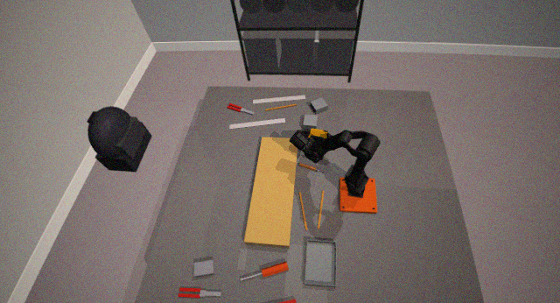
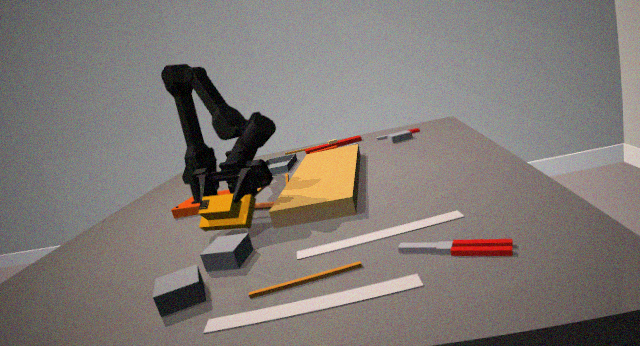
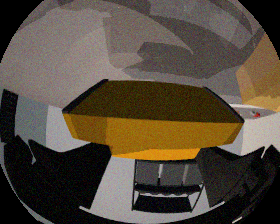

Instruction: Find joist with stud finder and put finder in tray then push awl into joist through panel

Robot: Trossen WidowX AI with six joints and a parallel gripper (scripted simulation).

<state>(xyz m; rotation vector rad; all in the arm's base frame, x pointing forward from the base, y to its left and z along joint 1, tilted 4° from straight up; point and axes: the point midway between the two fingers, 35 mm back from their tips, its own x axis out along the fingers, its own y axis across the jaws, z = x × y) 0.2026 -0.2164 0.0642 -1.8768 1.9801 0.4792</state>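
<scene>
Right now my gripper tip is 16 cm to the right of the awl, 7 cm above it and 1 cm past it. The rest, counted from my gripper tip: indicator window 3 cm behind, 1 cm to the right; then grey tray 57 cm to the left, 10 cm behind, 7 cm below; then stud finder 2 cm behind, 1 cm below.
</scene>
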